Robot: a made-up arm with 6 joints.
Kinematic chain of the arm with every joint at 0, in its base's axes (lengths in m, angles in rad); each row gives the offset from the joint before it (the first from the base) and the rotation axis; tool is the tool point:
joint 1: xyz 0 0 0.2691 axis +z
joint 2: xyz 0 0 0 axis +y
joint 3: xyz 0 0 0.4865 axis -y
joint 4: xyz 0 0 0 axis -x
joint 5: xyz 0.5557 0 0 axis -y
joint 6: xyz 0 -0.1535 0 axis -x
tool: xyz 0 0 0
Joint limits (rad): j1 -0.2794..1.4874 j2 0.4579..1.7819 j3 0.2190..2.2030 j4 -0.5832..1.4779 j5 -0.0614..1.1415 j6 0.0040..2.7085
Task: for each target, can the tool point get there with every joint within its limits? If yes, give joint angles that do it. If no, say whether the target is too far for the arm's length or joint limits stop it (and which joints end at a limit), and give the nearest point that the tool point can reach.
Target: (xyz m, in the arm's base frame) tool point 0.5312 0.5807 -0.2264
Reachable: yes | joints 1.0194 1.6075 0.6485 -0.2611 0.4447 1.9655
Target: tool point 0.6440 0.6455 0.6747
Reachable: yes | joints 0.9551 0.7935 0.8857 0.0867 0.3612 0.3190
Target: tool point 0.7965 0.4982 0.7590
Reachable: yes | joints 0.6505 1.1219 1.4078 0.9773 0.9503 0.4365
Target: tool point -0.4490 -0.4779 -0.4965
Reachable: no: joint limits stop it (at a limit: joint 1, joint 2, joint 3, joint 4) | nearest point 0.3449 -0.2322 -0.3892 | short by 0.838 m
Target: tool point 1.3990 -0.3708 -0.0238
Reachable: no: too far | nearest point 1.0070 -0.2669 0.0583 | short by 0.414 m
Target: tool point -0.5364 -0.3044 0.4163
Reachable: no: joint limits stop it (at a limit: joint 1, joint 2, joint 3) | nearest point -0.0311 -0.0773 1.2304 | short by 0.985 m
